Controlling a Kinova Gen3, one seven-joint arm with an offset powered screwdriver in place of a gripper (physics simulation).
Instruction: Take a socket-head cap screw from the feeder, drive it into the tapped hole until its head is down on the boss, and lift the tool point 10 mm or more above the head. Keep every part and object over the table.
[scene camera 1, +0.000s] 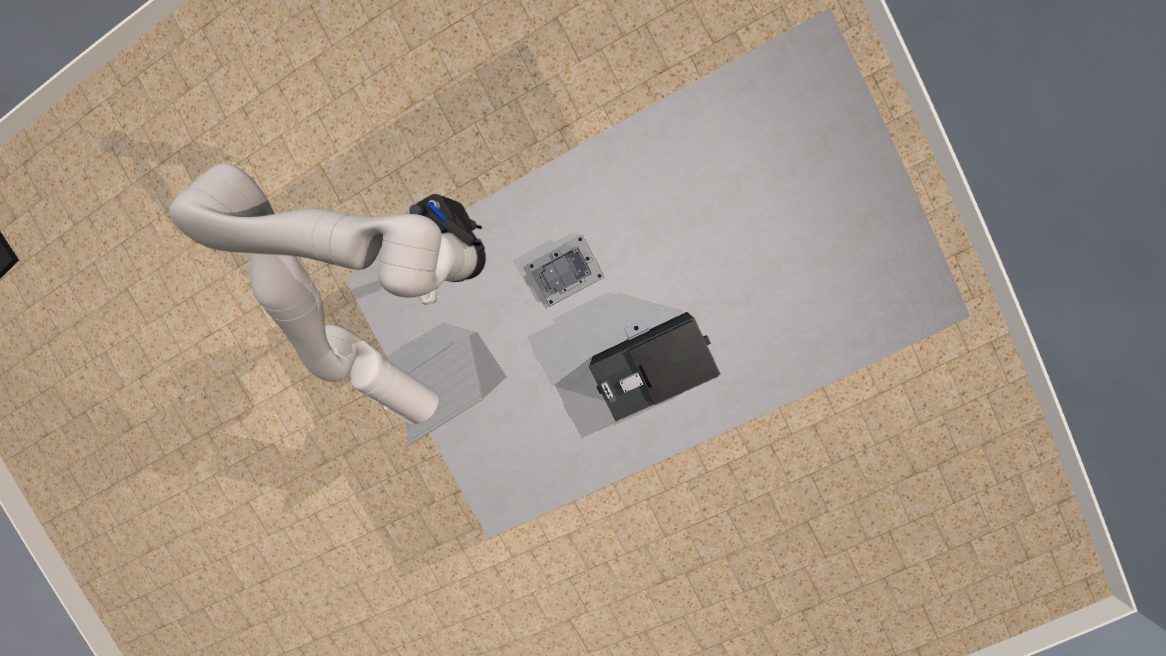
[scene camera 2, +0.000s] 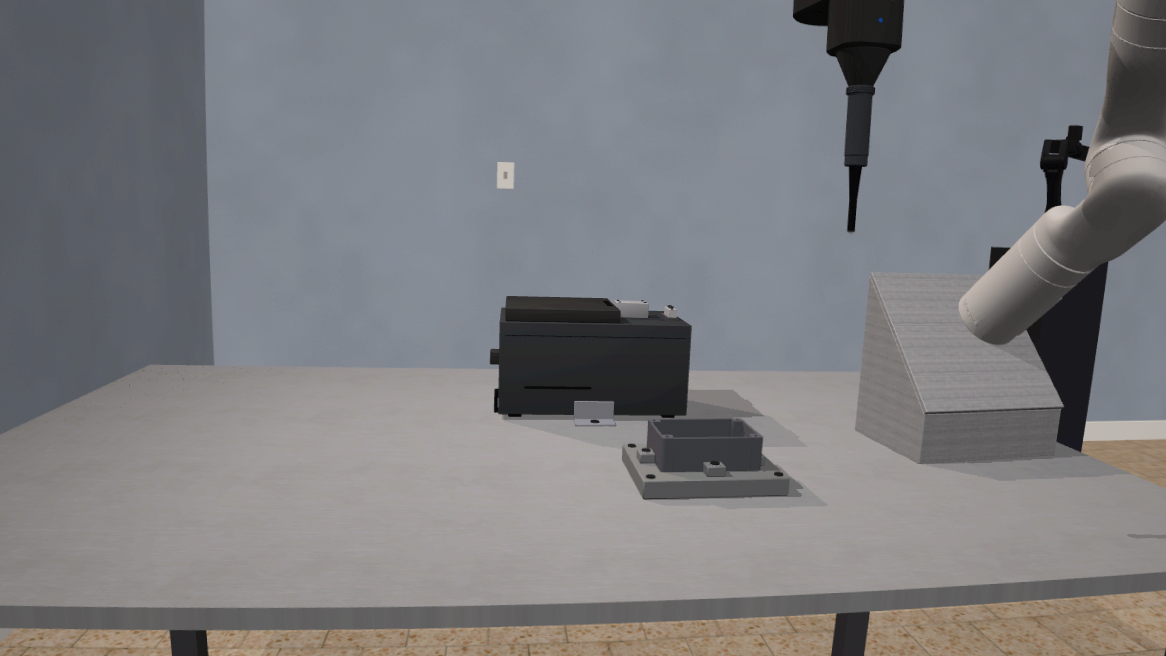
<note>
In view: a light grey fixture plate (scene camera 2: 666, 485) and a black screw feeder (scene camera 2: 643, 376).
The black screw feeder is seen too in scene camera 1 (scene camera 1: 613, 367).
</note>
